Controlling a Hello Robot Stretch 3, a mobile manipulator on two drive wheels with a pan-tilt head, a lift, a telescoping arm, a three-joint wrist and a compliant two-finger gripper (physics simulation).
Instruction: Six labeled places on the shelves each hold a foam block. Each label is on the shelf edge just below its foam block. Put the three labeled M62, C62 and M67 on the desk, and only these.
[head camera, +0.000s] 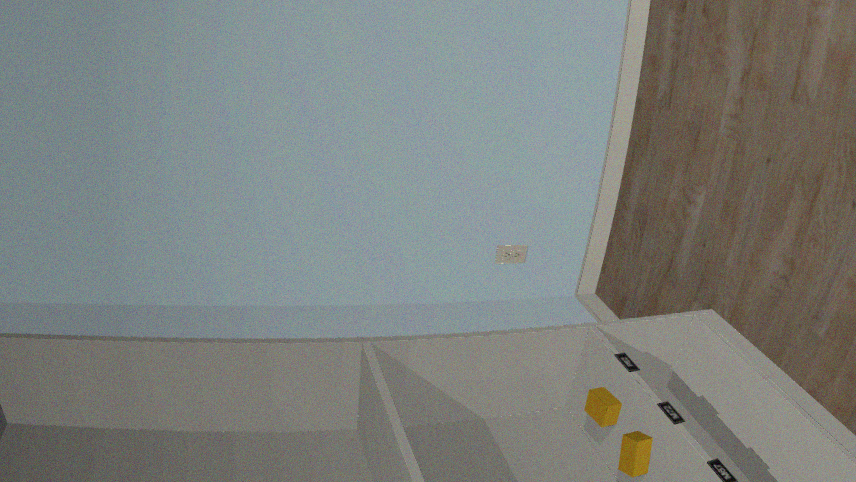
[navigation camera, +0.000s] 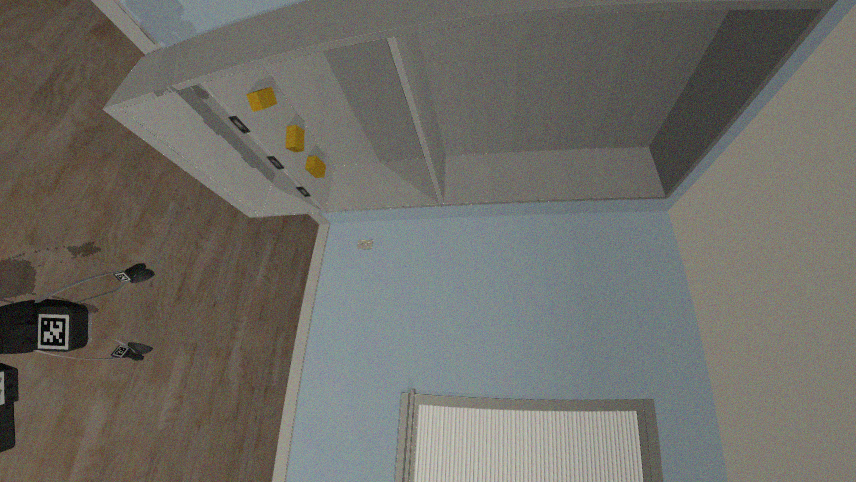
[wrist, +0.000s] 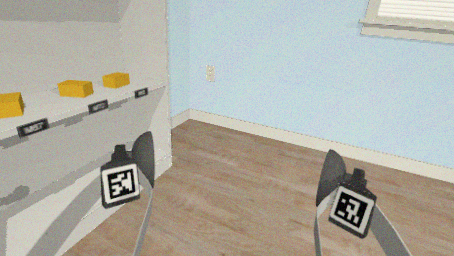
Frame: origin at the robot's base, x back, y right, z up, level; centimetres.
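Seen in the pictures: gripper, fingertip midpoint: (navigation camera: 149, 310) (wrist: 236, 160).
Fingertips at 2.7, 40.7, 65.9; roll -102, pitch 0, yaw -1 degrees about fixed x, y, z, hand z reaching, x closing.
Offsets run from my fingertips to a thing's middle, as dx, dy, dz. "spot": to the spot under its first point. Level surfaces: height alone.
A white shelf unit (head camera: 676, 332) (navigation camera: 155, 71) (wrist: 147, 45) holds yellow foam blocks behind dark edge labels. The label M67 {spot: -54.4, +37.6, -19.1} (head camera: 721, 470) (navigation camera: 239, 124) (wrist: 33, 127) is nearest in the wrist view, and its block {-65.9, +42.3, -15.3} (navigation camera: 261, 99) (wrist: 11, 105) is partly cut off there. The middle label {spot: -47.5, +56.8, -18.9} (head camera: 670, 412) (navigation camera: 274, 162) (wrist: 98, 106) looks like M72, with its block {-59.1, +62.8, -15.3} (head camera: 635, 453) (navigation camera: 294, 138) (wrist: 75, 88) behind. The farthest label {spot: -40.6, +76.0, -19.1} (head camera: 627, 362) (navigation camera: 303, 191) (wrist: 141, 93) is too blurred to read; its block {-52.3, +79.0, -15.3} (head camera: 602, 407) (navigation camera: 315, 167) (wrist: 116, 80) stands above it. My gripper (navigation camera: 147, 311) (wrist: 236, 160) is open and empty, apart from the shelves. M62, C62 and the desk cannot be made out.
A blue wall (head camera: 299, 149) (navigation camera: 509, 299) (wrist: 280, 75) with an outlet {-23.0, +160.8, -25.9} (head camera: 511, 254) (navigation camera: 365, 244) (wrist: 210, 73) stands beyond the shelf unit. A window (navigation camera: 527, 443) (wrist: 415, 10) is on that wall. Wood floor {dz -65.9} (head camera: 748, 149) (navigation camera: 227, 299) (wrist: 240, 200) lies below my gripper.
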